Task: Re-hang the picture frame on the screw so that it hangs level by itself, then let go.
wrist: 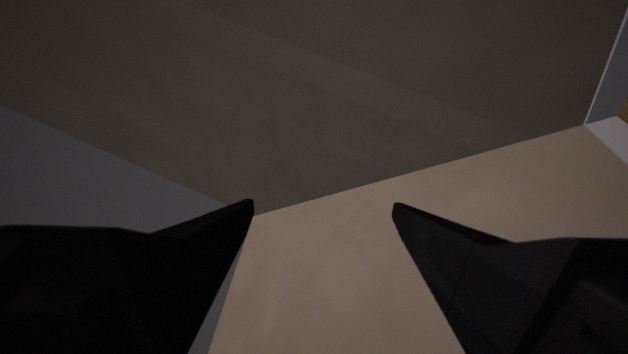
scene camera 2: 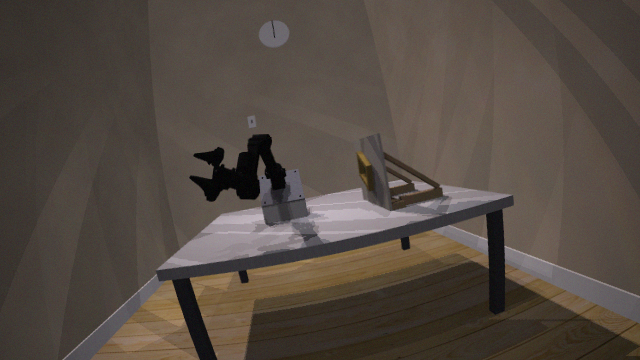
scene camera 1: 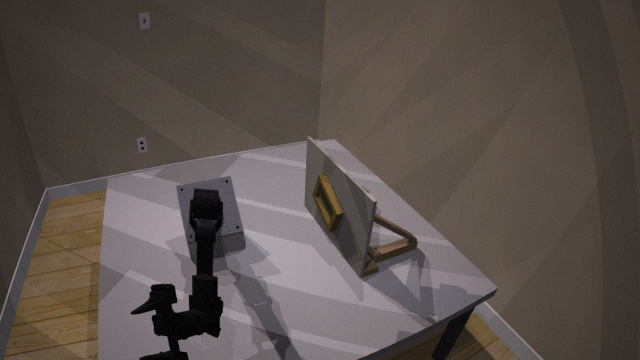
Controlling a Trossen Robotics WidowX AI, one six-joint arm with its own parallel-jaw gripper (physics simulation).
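Places are measured from the arm's base along level axes (x ahead, y left, z up), in centimetres.
Where they show: gripper, fingertip midpoint: (wrist: 323, 207) (scene camera 2: 191, 165) (scene camera 1: 135, 336); arm's base, link origin: (scene camera 2: 278, 184).
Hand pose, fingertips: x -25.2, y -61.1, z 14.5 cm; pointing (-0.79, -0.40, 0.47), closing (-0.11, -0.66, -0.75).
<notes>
Things, the pixels of their top centre, and the offset from my fingertips. "*": a spot on its surface instead. Level surfaces: height alone.
- gold picture frame, top centre: (scene camera 1: 329, 180) (scene camera 2: 361, 150) dy +47.3, dx +65.5, dz -5.7 cm
- upright grey board, surface spot: (scene camera 1: 357, 215) * dy +31.0, dx +67.2, dz -9.5 cm
- table, surface height: dz -31.0 cm
The gold picture frame (scene camera 1: 336, 218) (scene camera 2: 369, 172) is against the front face of the upright grey board (scene camera 1: 357, 215) (scene camera 2: 378, 175). In the scene camera 1 view it sits crooked against the board's edges, its right end lower. The screw cannot be made out. My gripper (scene camera 1: 137, 335) (scene camera 2: 192, 166) (wrist: 323, 207) is open and empty, fingers wide apart. It is raised above table height and well away from the frame, on the far side of the arm's base from the board, pointing away from it. The frame does not show in the wrist view.
The board stands on the table (scene camera 1: 280, 300) (scene camera 2: 345, 235) with wooden braces (scene camera 1: 392, 248) (scene camera 2: 420, 195) behind it. The arm's grey mounting block (scene camera 1: 231, 205) (scene camera 2: 285, 211) stands on the same table. Bare walls show in the wrist view.
</notes>
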